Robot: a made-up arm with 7 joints.
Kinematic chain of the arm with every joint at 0, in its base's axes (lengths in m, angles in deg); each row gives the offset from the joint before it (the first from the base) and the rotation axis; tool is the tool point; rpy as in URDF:
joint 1: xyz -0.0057 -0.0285 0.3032 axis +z
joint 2: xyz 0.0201 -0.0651 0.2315 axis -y
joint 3: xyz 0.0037 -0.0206 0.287 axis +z
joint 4: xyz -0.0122 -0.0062 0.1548 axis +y
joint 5: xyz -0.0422 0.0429 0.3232 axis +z
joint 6: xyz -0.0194 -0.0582 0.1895 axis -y
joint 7: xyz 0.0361 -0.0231 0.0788 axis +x
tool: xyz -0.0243 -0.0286 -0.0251 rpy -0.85 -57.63 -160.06
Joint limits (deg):
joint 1: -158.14..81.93
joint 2: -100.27..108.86
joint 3: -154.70..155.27
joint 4: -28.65..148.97
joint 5: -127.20..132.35
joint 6: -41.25..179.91
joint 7: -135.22..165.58
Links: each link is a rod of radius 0.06 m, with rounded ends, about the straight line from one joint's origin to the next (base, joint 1, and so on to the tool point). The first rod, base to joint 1, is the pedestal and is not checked.
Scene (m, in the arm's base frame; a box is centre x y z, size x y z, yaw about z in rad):
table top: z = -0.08
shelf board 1: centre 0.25 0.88 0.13 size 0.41 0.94 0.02 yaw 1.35
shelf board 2: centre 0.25 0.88 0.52 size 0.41 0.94 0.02 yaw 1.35
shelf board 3: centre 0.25 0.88 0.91 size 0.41 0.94 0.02 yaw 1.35
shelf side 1: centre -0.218 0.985 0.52 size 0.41 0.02 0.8 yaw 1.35
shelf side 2: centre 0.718 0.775 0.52 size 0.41 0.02 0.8 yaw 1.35
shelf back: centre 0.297 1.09 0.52 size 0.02 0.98 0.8 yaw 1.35
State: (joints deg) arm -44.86 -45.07 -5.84 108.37 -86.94 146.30 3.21
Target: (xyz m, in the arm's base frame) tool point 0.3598 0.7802 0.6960
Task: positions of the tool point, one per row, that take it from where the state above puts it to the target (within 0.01 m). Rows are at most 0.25 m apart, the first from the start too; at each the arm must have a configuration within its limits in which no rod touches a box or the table.
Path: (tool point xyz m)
1: 0.5770 -0.3747 0.5222
2: 0.6488 -0.1749 0.5552
3: 0.6528 0.0353 0.5897
4: 0.5894 0.2335 0.6251
5: 0.4669 0.3982 0.6608
6: 0.2997 0.5122 0.6960
7: 0.3305 0.5858 0.7064
8: 0.3519 0.6557 0.7092
9: 0.3623 0.7209 0.7051
10: 0.3598 0.7802 0.6960

